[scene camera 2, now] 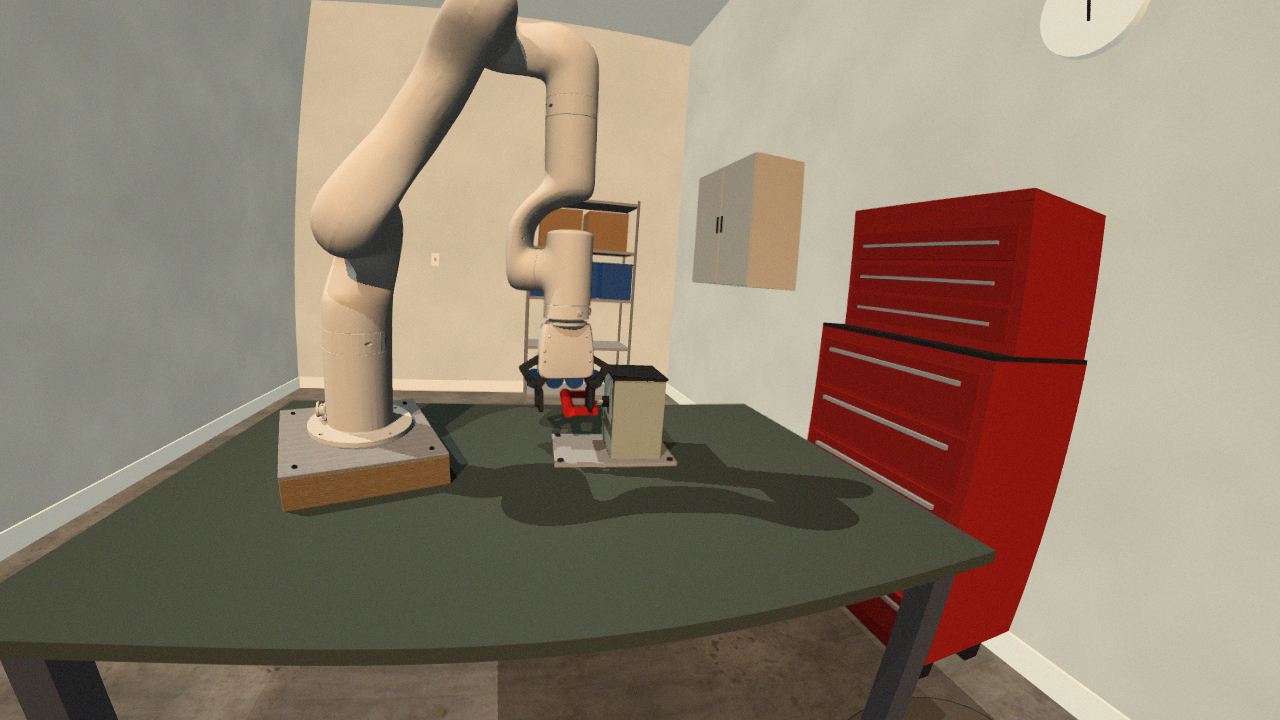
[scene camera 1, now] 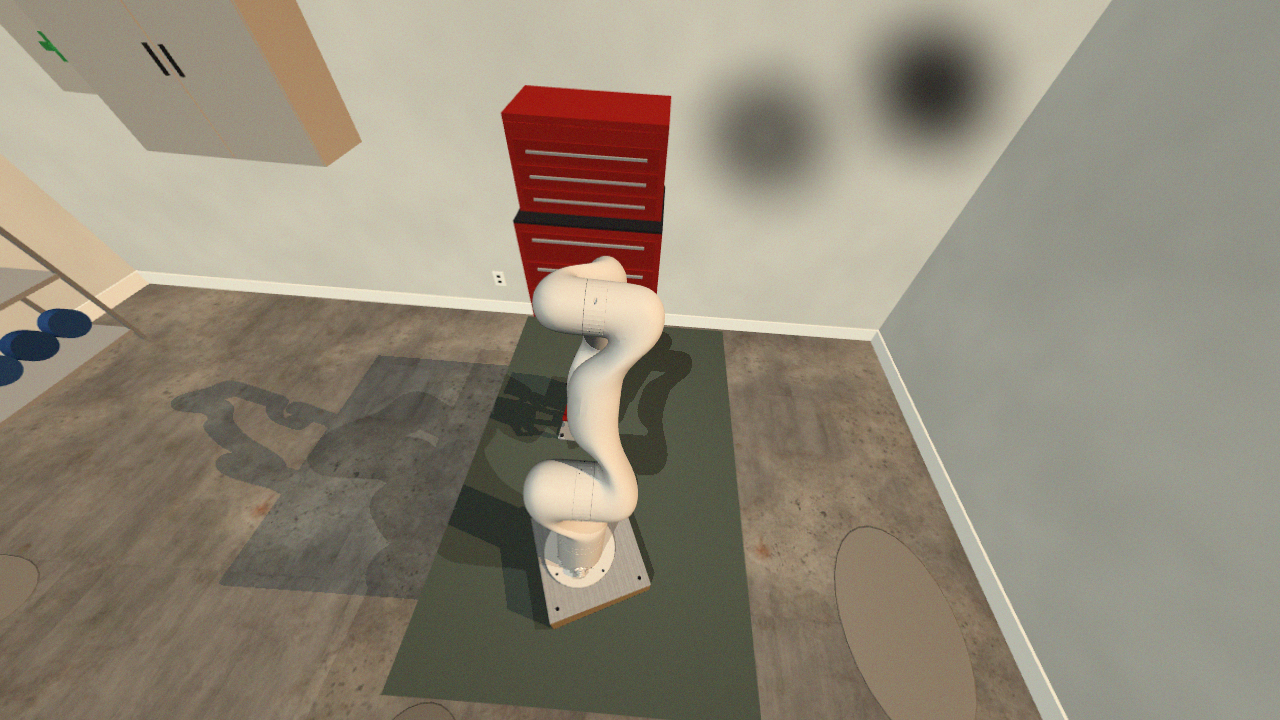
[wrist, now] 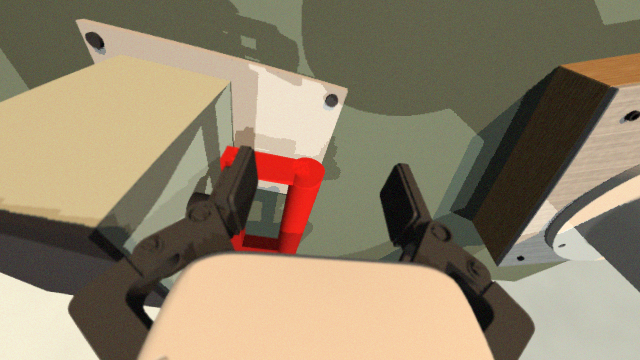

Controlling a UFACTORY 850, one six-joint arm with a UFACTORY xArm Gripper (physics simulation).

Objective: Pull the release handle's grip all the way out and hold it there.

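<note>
The red release handle (scene camera 2: 580, 411) (wrist: 299, 210) is a rectangular loop on the side of a beige box (scene camera 2: 637, 419) (wrist: 125, 130) with a black top. The box stands on a pale base plate (scene camera 2: 580, 450) (wrist: 285, 110). My gripper (scene camera 2: 564, 402) (wrist: 323, 171) is open and points down at the handle. In the wrist view, the left finger is over the loop's opening, between the grip bar and the box, and the right finger is out beyond the bar. The bar is between the two fingers, nearer the left one. In scene camera 1 the arm hides most of the handle.
The arm's wooden base block (scene camera 1: 617, 586) (scene camera 2: 366, 479) (wrist: 545, 160) stands on the green table (scene camera 1: 671, 644) (scene camera 2: 501, 573), on the handle's side of the box. The red tool cabinet (scene camera 1: 590, 134) (scene camera 2: 948, 286) stands past the table's end. A shelf rack (scene camera 2: 635, 313) is in the background.
</note>
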